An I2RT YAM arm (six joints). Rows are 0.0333 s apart.
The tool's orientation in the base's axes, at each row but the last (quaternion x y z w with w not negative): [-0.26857 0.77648 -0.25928 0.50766]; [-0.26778 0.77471 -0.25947 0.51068]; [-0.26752 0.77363 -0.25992 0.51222]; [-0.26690 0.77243 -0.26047 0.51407]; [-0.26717 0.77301 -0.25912 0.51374]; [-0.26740 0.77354 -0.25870 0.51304]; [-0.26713 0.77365 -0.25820 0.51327]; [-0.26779 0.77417 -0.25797 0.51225]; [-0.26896 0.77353 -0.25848 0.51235]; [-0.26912 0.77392 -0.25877 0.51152]
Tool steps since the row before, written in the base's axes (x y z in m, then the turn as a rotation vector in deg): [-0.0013 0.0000 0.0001 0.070 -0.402 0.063]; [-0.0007 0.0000 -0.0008 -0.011 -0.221 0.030]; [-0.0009 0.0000 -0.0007 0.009 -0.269 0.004]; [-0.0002 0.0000 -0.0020 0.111 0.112 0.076]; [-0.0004 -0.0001 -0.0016 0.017 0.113 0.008]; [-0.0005 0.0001 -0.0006 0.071 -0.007 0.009]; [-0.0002 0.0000 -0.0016 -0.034 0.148 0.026]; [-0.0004 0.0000 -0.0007 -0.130 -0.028 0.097]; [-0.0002 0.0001 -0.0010 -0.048 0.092 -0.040]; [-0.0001 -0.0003 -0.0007 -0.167 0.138 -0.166]
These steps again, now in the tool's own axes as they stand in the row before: [0.0004 0.0001 -0.0012 0.209 -0.343 0.095]; [0.0008 0.0006 -0.0004 0.134 -0.178 0.008]; [0.0008 0.0006 -0.0006 0.177 -0.198 0.041]; [0.0014 0.0014 0.0005 -0.162 0.013 0.064]; [0.0012 0.0011 0.0002 -0.088 0.074 -0.001]; [0.0005 0.0006 -0.0003 -0.025 -0.022 0.064]; [0.0011 0.0011 0.0004 -0.106 0.095 -0.059]; [0.0006 0.0005 -0.0001 -0.001 -0.066 -0.151]; [0.0007 0.0008 0.0001 -0.021 0.101 -0.042]; [0.0007 0.0003 0.0002 0.070 0.237 -0.116]
